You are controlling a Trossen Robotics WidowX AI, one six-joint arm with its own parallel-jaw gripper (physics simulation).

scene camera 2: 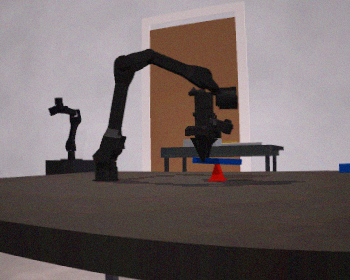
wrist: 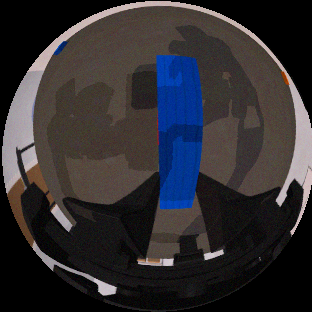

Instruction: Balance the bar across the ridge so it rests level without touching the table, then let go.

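Note:
A blue bar lies about level over the red ridge, clear of the table at both ends. Its middle is roughly above the ridge's peak; the bar's underside is at the peak, and whether they touch cannot be told for certain. In the wrist view, a thin red sliver of the ridge shows at the bar's left edge; the rest is hidden beneath the bar. My gripper points down and is shut on the bar near its end on the arm-base side, left of the ridge in the scene view.
My arm's base stands on the table at the left. A blue object shows at the scene view's right edge. An orange object shows at the wrist view's right. A second table and another arm stand in the background.

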